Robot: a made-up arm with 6 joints.
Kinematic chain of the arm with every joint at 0, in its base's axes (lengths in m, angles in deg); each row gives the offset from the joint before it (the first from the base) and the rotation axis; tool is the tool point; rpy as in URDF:
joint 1: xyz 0 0 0.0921 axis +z
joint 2: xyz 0 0 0 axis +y
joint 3: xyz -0.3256 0 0.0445 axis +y
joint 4: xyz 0.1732 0 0.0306 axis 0.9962 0 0.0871
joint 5: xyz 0 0 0 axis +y
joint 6: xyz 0.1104 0 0.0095 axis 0.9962 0 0.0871
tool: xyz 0 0 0 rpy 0 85 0
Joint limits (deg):
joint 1: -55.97..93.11
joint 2: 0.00..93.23
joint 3: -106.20..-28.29
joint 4: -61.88..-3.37
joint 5: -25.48..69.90
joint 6: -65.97..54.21
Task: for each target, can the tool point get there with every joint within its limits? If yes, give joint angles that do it. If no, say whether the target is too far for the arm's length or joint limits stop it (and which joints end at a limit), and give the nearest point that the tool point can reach.
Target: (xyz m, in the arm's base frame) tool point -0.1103 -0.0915 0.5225
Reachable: yes | joints 32.65 26.23 -88.01 -24.83 21.99 -28.28
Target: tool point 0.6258 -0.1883 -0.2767
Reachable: no: too far | nearest point 0.2384 -0.0717 0.1967 | short by 0.623 m
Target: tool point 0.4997 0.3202 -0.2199
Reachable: no: too far | nearest point 0.2077 0.1331 0.1948 | short by 0.541 m
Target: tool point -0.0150 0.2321 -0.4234
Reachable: no: joint limits stop it (at a limit: joint 1, joint 2, joint 3, joint 4) | nearest point -0.0068 0.1748 0.1605 | short by 0.587 m
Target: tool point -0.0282 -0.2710 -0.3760
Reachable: no: joint limits stop it (at a limit: joint 1, joint 2, joint 3) | nearest point 0.0719 -0.1581 0.1640 | short by 0.561 m
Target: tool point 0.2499 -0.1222 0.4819
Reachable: yes | joints -20.07 84.40 -100.23 -29.28 32.38 8.73
